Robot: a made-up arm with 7 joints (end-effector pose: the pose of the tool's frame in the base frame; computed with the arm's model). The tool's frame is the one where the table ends.
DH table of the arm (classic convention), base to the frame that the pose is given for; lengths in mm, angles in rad. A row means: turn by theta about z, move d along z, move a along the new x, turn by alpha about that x. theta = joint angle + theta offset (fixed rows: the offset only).
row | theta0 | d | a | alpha
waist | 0 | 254.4 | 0 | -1.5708
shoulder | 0 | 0 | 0 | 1.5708
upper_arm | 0 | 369.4 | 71.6 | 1.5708
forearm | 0 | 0 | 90.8 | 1.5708
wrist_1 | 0 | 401.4 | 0 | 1.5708
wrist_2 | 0 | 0 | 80.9 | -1.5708
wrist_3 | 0 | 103.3 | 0 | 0
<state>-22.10 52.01 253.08 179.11 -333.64 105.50 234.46</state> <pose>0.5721 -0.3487 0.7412 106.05 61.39 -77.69</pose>
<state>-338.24 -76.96 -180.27 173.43 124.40 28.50 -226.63</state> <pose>-0.8376 -0.3147 0.4059 70.04 -15.20 -54.01</pose>
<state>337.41 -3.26 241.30 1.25 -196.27 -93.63 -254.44</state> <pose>-0.0787 -0.0244 0.3062 -79.90 35.24 -17.73</pose>
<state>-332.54 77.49 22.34 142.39 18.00 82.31 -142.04</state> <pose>0.6487 0.5255 0.0954 -8.98 -140.59 -28.25</pose>
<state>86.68 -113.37 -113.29 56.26 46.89 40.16 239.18</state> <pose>0.5149 -0.0773 -0.0051 -60.86 0.41 -81.29</pose>
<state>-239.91 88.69 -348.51 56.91 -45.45 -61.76 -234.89</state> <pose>-0.3252 0.1872 -0.1984 -153.95 -36.14 80.45</pose>
